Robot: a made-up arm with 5 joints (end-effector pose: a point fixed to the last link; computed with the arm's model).
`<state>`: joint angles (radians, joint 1 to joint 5).
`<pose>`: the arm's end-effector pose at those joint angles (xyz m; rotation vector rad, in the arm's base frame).
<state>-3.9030 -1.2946 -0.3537 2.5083 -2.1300</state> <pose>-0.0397 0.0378 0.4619 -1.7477 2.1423 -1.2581</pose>
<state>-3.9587 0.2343 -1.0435 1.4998 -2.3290</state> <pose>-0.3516 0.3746 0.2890 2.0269 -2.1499 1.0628</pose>
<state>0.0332 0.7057 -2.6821 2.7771 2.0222</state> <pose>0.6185 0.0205 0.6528 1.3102 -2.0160 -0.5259</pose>
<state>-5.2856 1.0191 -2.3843 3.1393 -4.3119</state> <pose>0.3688 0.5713 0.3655 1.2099 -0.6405 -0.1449</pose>
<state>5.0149 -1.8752 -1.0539 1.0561 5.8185</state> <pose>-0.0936 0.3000 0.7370 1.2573 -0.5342 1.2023</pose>
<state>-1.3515 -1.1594 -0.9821 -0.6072 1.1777</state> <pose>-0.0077 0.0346 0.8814 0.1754 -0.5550 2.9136</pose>
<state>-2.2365 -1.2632 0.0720 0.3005 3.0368</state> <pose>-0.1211 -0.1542 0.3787 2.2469 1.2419 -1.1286</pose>
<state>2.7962 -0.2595 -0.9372 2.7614 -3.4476</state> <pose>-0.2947 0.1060 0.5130 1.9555 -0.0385 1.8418</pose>
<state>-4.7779 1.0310 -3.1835 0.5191 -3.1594</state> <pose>0.0471 0.7177 0.7742 -1.1247 1.1797 1.1749</pose>
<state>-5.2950 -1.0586 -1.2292 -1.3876 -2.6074</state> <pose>-0.0705 -0.1070 0.8901 0.1323 -0.5728 1.4831</pose>
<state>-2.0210 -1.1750 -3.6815 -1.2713 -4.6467</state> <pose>0.2859 0.5916 0.2330 0.7915 3.0002 0.2371</pose>
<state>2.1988 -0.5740 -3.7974 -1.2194 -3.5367</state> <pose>0.3323 -0.4577 0.5624 2.5175 -0.7072 0.7400</pose>
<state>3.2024 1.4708 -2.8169 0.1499 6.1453</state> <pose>-0.8912 -0.0543 0.2678 0.1930 -1.9361 -0.0511</pose>
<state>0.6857 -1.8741 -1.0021 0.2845 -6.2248</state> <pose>-0.2799 -0.2290 0.7545 -0.6690 -0.2170 -2.3226</pose>
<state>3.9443 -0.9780 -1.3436 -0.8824 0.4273</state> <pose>0.0643 0.0665 0.9597 -0.0124 0.0654 1.2296</pose>
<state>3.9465 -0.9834 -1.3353 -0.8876 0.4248</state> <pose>0.0645 0.0671 0.9574 -0.0130 0.0677 1.2293</pose>
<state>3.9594 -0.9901 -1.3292 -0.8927 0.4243</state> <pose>0.0653 0.0696 0.9554 -0.0147 0.0737 1.2416</pose>
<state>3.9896 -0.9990 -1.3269 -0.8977 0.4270</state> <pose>0.0668 0.0757 0.9538 -0.0184 0.0859 1.2743</pose>
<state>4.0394 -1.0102 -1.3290 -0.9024 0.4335</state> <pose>0.0684 0.0859 0.9526 -0.0248 0.1049 1.3301</pose>
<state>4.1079 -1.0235 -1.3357 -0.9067 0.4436</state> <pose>0.0694 0.1004 0.9519 -0.0349 0.1306 1.4080</pose>
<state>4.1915 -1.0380 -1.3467 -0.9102 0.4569</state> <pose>0.0682 0.1188 0.9513 -0.0493 0.1614 1.5036</pose>
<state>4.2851 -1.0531 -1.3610 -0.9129 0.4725</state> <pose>0.0637 0.1399 0.9509 -0.0682 0.1956 1.6109</pose>
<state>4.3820 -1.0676 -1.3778 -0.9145 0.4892</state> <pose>0.0555 0.1618 0.9505 -0.0910 0.2307 1.7220</pose>
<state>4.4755 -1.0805 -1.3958 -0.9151 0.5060</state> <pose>0.0441 0.1826 0.9500 -0.1161 0.2643 1.8291</pose>
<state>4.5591 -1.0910 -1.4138 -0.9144 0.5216</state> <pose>0.0310 0.2006 0.9497 -0.1412 0.2939 1.9248</pose>
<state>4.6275 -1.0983 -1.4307 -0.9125 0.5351</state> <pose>0.0183 0.2147 0.9498 -0.1635 0.3177 2.0034</pose>
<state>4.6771 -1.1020 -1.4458 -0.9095 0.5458</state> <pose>0.0079 0.2245 0.9503 -0.1806 0.3347 2.0611</pose>
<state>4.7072 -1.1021 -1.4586 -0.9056 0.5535</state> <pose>0.0012 0.2303 0.9515 -0.1909 0.3445 2.0972</pose>
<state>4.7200 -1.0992 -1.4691 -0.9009 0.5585</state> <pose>-0.0018 0.2328 0.9532 -0.1946 0.3480 2.1143</pose>
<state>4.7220 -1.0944 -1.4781 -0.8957 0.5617</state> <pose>-0.0022 0.2334 0.9553 -0.1940 0.3474 2.1196</pose>
